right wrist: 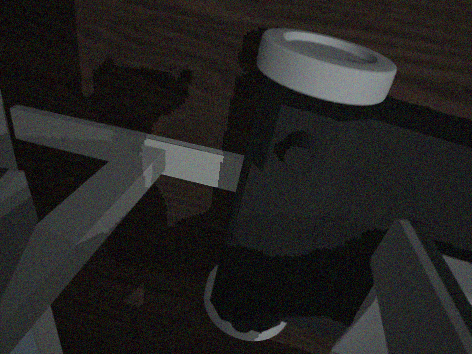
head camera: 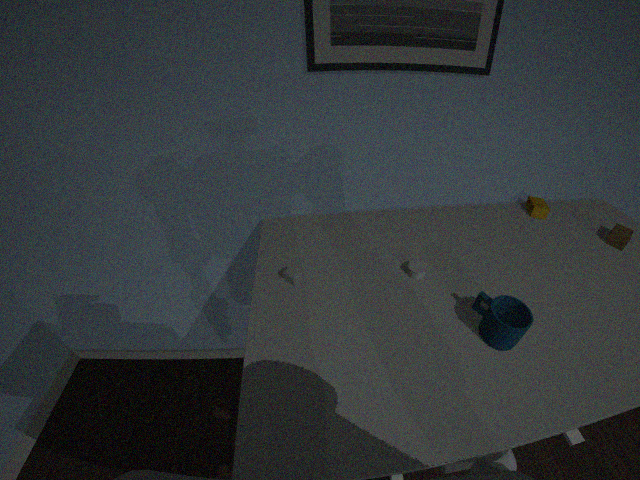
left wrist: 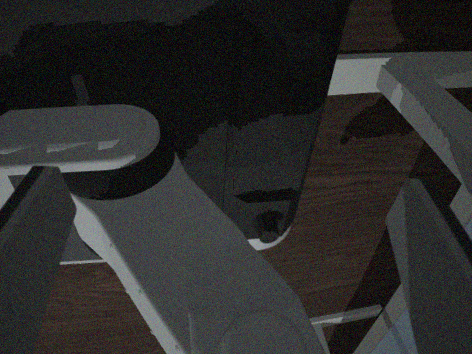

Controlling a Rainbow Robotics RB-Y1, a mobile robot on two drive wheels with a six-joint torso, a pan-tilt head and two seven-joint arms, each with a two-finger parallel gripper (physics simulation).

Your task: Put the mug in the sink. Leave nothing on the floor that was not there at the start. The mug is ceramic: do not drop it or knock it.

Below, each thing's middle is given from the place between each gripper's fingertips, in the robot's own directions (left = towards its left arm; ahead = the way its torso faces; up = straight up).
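So you can picture it, there's the blue mug [head camera: 504, 323], and my right gripper is a good way short of it, a bit to the left of it and far below it.
As for my left hand, the blue mug is far ahead of it, well to the right of it and a long way above it.
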